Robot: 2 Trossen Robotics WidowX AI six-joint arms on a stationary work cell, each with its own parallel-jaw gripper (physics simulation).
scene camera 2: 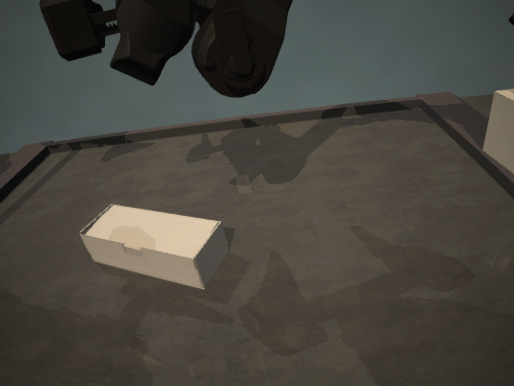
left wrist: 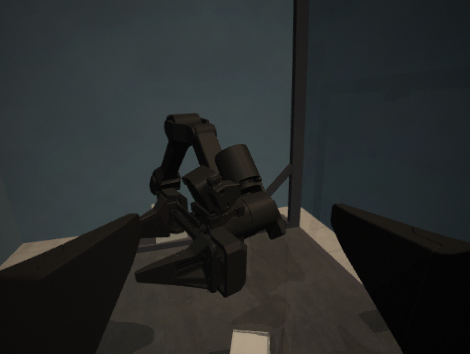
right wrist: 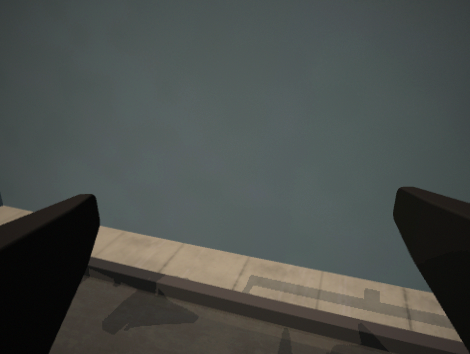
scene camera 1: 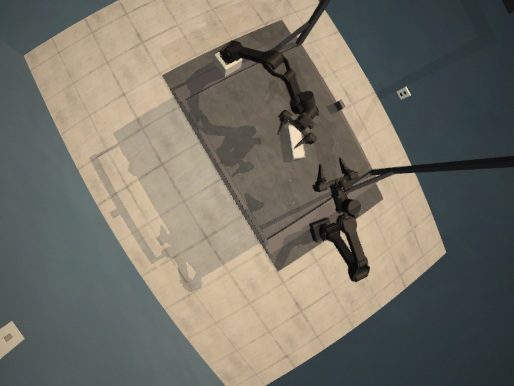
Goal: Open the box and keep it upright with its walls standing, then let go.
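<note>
A white oblong box (scene camera 1: 298, 153) (scene camera 2: 160, 230) (left wrist: 250, 343) stands upright on the dark table top. Its lid lies shut on top, with a small tab at the long front wall in scene camera 2. A thin dark gap shows along the lid's left end there. My right gripper (scene camera 1: 287, 140) (right wrist: 248, 205) is open and empty above the box; in scene camera 1 one finger overlaps it. My left gripper (scene camera 1: 330, 162) is open and empty, apart from the box, below and to its right in scene camera 1.
The dark table (scene camera 1: 220, 115) (scene camera 2: 400, 200) has a raised edge rail (right wrist: 280, 307). A pale block (scene camera 1: 230, 69) (scene camera 2: 501, 131) stands at the right arm's base. Dark frame posts (left wrist: 299, 100) rise at the table's sides. A small dark block (scene camera 1: 339, 105) sits near the table's right edge.
</note>
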